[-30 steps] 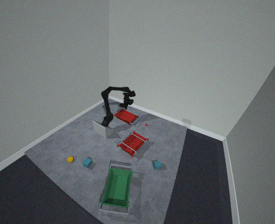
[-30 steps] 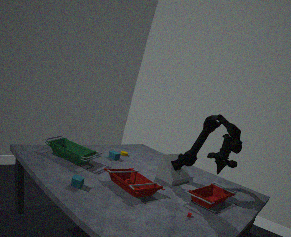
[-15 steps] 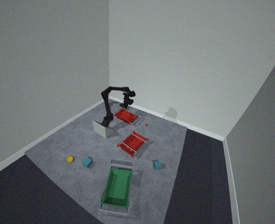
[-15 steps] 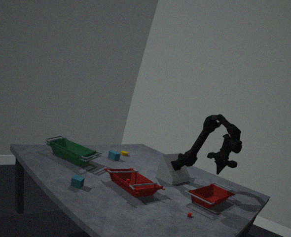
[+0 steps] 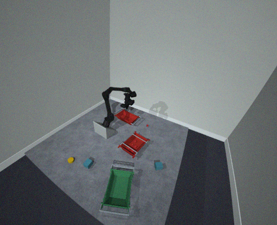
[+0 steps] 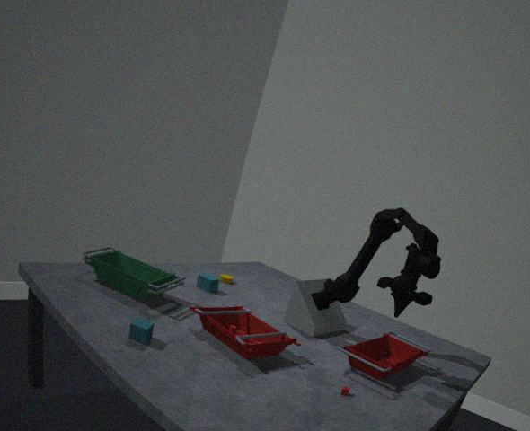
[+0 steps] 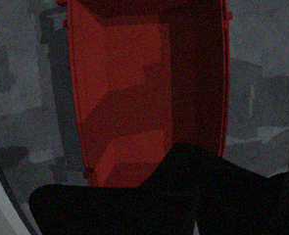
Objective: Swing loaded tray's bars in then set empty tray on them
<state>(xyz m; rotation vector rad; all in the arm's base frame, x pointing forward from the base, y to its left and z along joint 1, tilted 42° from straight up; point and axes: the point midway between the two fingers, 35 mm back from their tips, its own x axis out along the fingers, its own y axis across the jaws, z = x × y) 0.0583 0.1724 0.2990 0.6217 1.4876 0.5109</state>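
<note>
Right now the red tray is 12 cm below my gripper tip and 2 cm to the left of it. Also, from my gripper tip: small red block (28 cm ahead, 16 cm below, 6 cm to the left); then yellow disc (78 cm to the right, 16 cm below, 7 cm behind).
</note>
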